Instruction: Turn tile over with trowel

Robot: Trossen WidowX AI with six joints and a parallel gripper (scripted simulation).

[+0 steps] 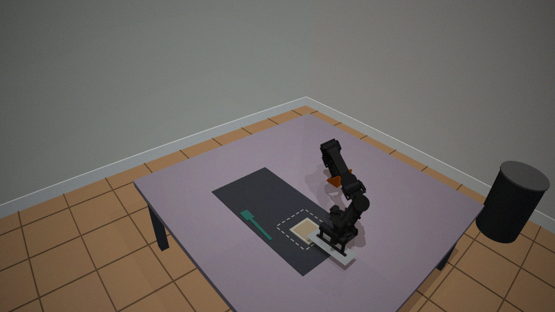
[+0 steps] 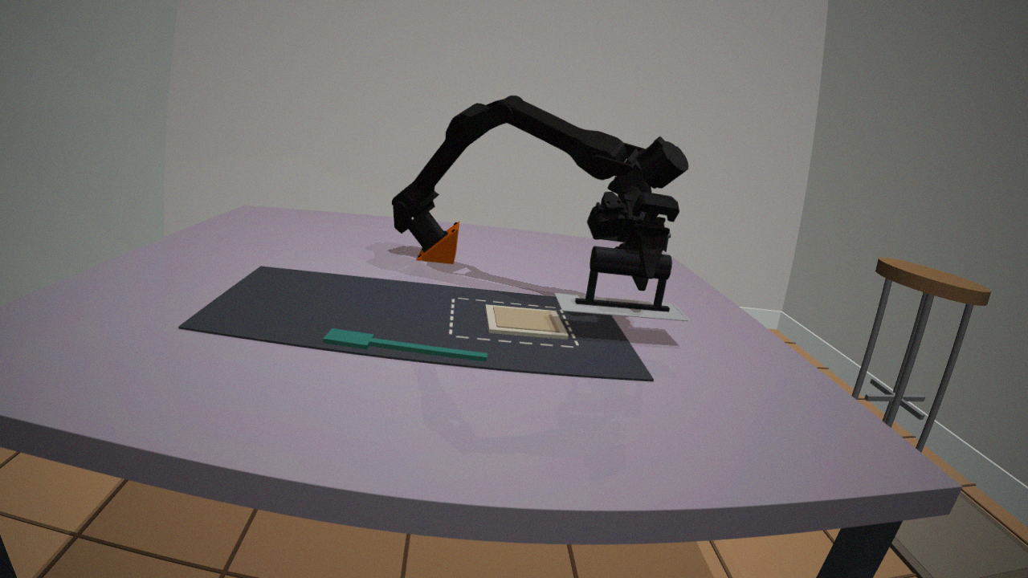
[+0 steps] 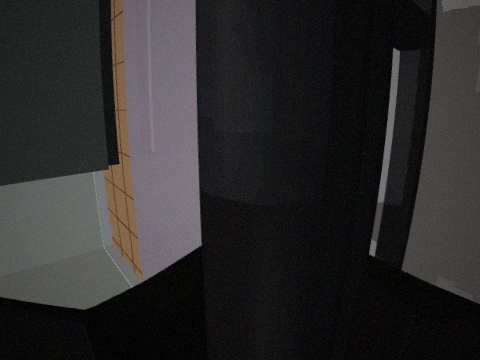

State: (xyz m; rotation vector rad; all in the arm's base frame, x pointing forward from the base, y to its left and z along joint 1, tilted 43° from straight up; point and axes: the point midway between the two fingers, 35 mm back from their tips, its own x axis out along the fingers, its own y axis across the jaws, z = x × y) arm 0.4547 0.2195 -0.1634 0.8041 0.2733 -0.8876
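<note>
Now: gripper tip 36 cm to the left of the flat green tool, 9 cm above it and 6 cm short of it. From my gripper tip the other things lie so: beige tile: 16 cm to the right, 9 cm below, 6 cm behind; trowel: 3 cm behind, 1 cm below.
</note>
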